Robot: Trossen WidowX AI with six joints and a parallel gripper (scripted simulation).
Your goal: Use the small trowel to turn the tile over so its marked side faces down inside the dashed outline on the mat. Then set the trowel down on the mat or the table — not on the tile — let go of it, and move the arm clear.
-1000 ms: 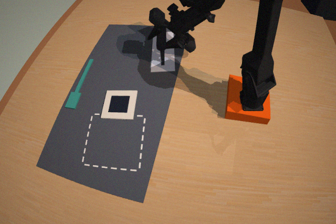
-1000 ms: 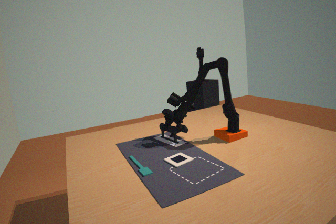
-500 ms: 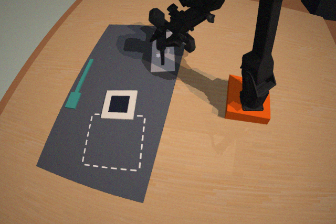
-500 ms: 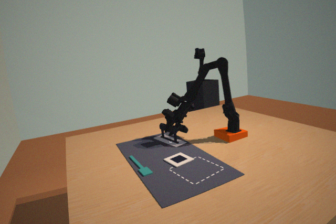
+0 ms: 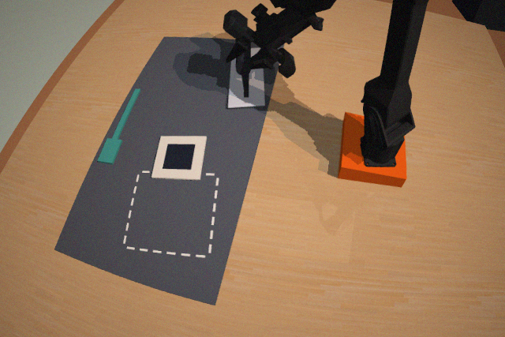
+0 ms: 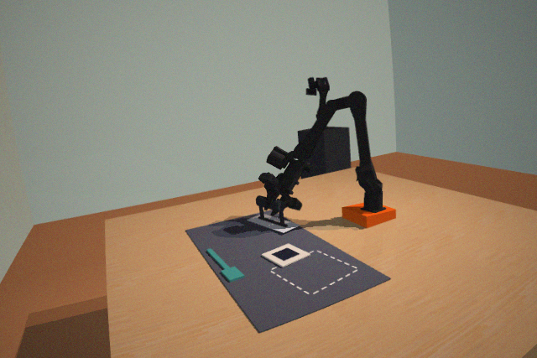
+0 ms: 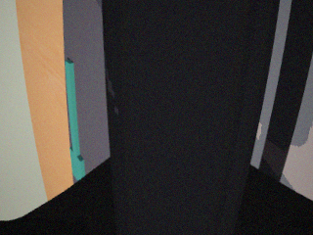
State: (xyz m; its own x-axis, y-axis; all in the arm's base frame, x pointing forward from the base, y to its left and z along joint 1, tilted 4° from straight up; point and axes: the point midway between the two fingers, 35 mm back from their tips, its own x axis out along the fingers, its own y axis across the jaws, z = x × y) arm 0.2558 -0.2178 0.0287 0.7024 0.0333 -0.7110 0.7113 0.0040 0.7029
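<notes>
Right now the mat is 140 mm to the left of my gripper tip, 110 mm ahead of it and 70 mm below it. The rest, counted from my gripper tip: tile 200 mm to the left, 100 mm ahead, 50 mm below; then teal trowel 250 mm ahead, 130 mm to the left, 50 mm below.
</notes>
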